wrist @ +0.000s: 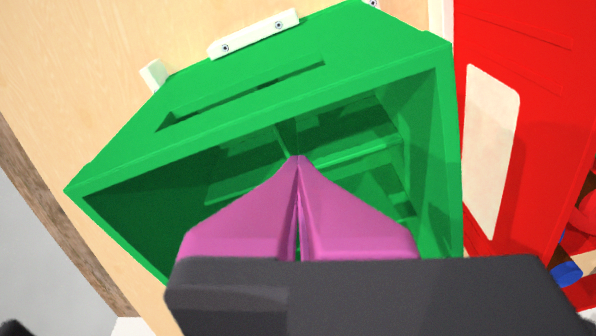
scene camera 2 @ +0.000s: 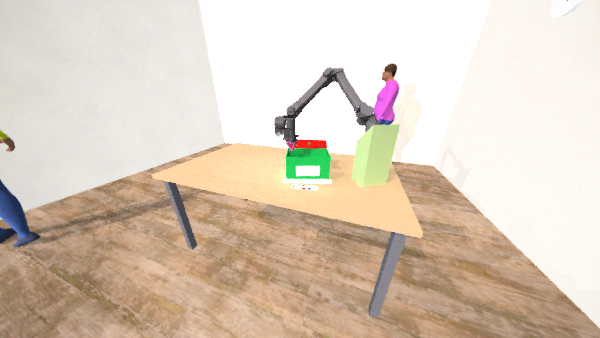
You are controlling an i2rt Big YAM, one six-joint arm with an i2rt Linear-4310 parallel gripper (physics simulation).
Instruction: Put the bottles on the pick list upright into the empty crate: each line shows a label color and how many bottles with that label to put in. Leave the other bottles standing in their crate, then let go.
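Places are measured from the arm's base along level axes (x ahead, y left, z up), in metres.
Pixels of known places: gripper, between the fingertips: (wrist: 297, 167) (scene camera 2: 291, 151); arm's base, origin of its link: (scene camera 2: 374, 133).
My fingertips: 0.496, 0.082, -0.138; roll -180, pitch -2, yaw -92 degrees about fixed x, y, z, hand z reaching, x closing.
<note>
Ahead of a thing's pixels: the offset from my fingertips to its top centre, as dx, dy, dz. "*": to the spot under its first point. Level surfaces: height alone.
My gripper (scene camera 2: 291, 148) (wrist: 297, 167) has pink fingers that are shut with nothing between them, over the green crate near its left end in the scene view. The green crate (scene camera 2: 295, 172) (wrist: 350, 30) has dividers inside, and no bottle shows in the part of it that the wrist view shows; my fingers hide some of it. The red crate (scene camera 2: 312, 144) (wrist: 545, 125) stands behind the green one. In the wrist view, a blue bottle cap {-0.145, -0.230, -0.013} (wrist: 566, 274) and part of a red bottle {* -0.062, -0.198, -0.017} (wrist: 585, 210) show in it. The pick list {-0.141, +0.135, -0.175} (scene camera 2: 305, 187) lies in front, too small to read.
White blocks (wrist: 253, 35) (wrist: 154, 75) stand against the green crate's side. A white strip {* -0.140, +0.085, -0.161} (scene camera 2: 307, 181) runs along its front. A tall light green block (scene camera 2: 376, 156) stands on the table {dz -0.176} (scene camera 2: 220, 165) at the right, near the arm's base. Two people stand beyond the table.
</note>
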